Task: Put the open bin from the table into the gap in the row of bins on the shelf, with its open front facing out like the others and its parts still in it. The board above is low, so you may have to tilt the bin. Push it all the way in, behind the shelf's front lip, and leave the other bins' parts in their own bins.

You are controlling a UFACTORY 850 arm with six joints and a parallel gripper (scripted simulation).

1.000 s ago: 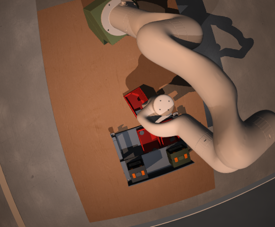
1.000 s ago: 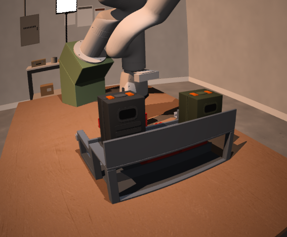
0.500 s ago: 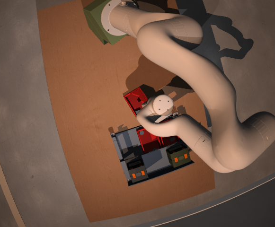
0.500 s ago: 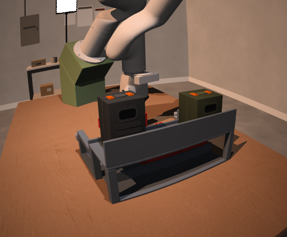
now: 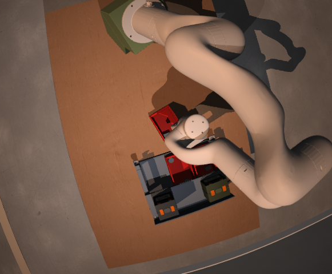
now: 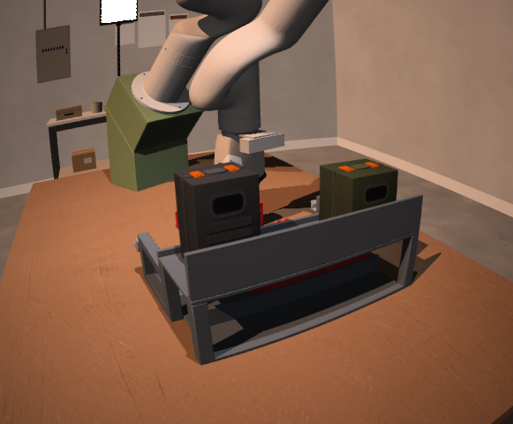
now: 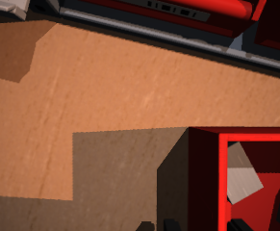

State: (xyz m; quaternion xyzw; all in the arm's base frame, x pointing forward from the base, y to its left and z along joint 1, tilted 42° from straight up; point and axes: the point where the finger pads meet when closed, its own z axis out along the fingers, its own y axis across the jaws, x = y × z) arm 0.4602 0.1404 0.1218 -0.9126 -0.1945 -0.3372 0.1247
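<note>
My gripper is now 1 cm short of the red bin, 5 cm to the left of it and 2 cm above it. From my hand the other things lie so: grey part: 16 cm ahead, 8 cm to the left, 4 cm below; then grey shelf: 24 cm ahead, 2 cm to the left, 1 cm above; then dark part: 5 cm ahead, 6 cm to the right, 4 cm below.
</note>
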